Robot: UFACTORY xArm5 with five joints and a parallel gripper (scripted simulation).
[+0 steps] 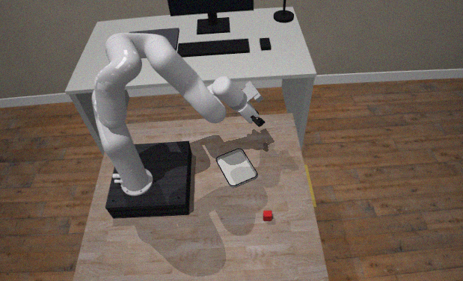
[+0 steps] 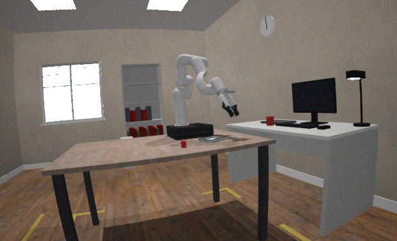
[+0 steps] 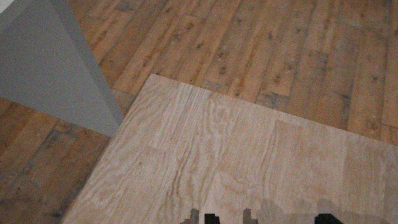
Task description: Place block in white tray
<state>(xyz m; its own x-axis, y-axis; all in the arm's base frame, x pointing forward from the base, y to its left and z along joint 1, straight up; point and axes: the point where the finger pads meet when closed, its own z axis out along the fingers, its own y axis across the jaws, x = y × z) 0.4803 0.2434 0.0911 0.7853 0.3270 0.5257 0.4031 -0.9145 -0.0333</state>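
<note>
My gripper is now 30 mm short of the red block, 360 mm to the left of it and 160 mm above it. Also, from my hand: white tray (90 mm behind, 130 mm to the right, 160 mm below).
</note>
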